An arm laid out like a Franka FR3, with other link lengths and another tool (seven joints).
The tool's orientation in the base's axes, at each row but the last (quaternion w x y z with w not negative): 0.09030 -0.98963 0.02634 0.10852; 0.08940 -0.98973 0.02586 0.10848; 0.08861 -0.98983 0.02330 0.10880; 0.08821 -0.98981 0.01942 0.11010; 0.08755 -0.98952 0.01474 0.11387; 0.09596 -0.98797 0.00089 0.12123; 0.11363 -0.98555 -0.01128 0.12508
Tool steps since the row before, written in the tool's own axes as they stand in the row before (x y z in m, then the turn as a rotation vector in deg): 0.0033 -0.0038 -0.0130 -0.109 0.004 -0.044; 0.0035 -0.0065 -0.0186 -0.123 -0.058 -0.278; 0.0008 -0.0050 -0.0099 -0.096 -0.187 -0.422; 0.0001 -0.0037 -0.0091 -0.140 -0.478 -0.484; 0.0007 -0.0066 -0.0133 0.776 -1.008 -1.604; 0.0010 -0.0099 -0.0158 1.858 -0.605 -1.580; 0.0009 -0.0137 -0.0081 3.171 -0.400 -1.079
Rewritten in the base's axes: 0.0062 0.0012 0.0124 -0.097 -0.008 0.065; 0.0078 0.0029 0.0182 -0.057 0.010 0.304; 0.0032 0.0031 0.0102 0.008 0.110 0.458; 0.0023 0.0020 0.0093 -0.005 0.386 0.577; 0.0040 0.0041 0.0137 1.162 0.702 1.532; 0.0050 0.0067 0.0167 2.197 0.334 1.174; 0.0030 0.0116 0.0105 3.342 0.312 0.334
